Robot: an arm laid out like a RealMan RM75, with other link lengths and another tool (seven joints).
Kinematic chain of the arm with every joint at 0, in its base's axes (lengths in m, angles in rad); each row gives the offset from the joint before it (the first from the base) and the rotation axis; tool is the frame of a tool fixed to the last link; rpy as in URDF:
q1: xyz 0 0 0.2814 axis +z
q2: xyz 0 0 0 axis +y
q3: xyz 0 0 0.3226 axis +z
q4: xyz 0 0 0 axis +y
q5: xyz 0 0 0.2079 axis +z
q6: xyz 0 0 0 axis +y
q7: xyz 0 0 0.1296 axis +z
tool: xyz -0.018 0.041 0.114 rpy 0 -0.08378 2.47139
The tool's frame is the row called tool.
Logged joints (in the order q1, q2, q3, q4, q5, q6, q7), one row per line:
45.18, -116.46, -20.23, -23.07, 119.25, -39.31, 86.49
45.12, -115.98, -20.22, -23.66, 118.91, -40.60, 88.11
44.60, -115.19, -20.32, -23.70, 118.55, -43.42, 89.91
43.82, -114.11, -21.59, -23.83, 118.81, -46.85, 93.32
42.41, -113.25, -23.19, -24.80, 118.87, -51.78, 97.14
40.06, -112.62, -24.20, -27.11, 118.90, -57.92, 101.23
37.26, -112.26, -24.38, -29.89, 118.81, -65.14, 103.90
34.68, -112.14, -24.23, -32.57, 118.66, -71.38, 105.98
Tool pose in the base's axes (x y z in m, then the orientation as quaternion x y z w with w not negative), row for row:
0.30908, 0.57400, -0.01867, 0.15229, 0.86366, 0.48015, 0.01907
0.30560, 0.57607, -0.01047, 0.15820, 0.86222, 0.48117, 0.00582
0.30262, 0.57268, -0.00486, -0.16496, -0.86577, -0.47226, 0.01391
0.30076, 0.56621, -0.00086, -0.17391, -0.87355, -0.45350, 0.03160
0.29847, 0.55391, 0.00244, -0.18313, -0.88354, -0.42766, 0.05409
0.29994, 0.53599, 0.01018, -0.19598, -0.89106, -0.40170, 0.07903
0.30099, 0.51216, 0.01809, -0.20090, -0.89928, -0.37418, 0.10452
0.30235, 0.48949, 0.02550, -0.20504, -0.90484, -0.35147, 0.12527
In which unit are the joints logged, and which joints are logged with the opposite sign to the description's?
The joints are logged in degrees. Opposite sign: q2, q5.
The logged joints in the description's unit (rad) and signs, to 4 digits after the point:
0.7885, 2.0326, -0.3531, -0.4026, -2.0813, -0.6861, 1.5095
0.7875, 2.0242, -0.3529, -0.4129, -2.0754, -0.7086, 1.5378
0.7784, 2.0104, -0.3547, -0.4136, -2.0691, -0.7578, 1.5692
0.7648, 1.9916, -0.3768, -0.4159, -2.0736, -0.8177, 1.6287
0.7402, 1.9766, -0.4047, -0.4328, -2.0747, -0.9037, 1.6954
0.6992, 1.9656, -0.4224, -0.4732, -2.0752, -1.0109, 1.7668
0.6503, 1.9593, -0.4255, -0.5217, -2.0736, -1.1369, 1.8134
0.6053, 1.9572, -0.4229, -0.5685, -2.0710, -1.2458, 1.8497

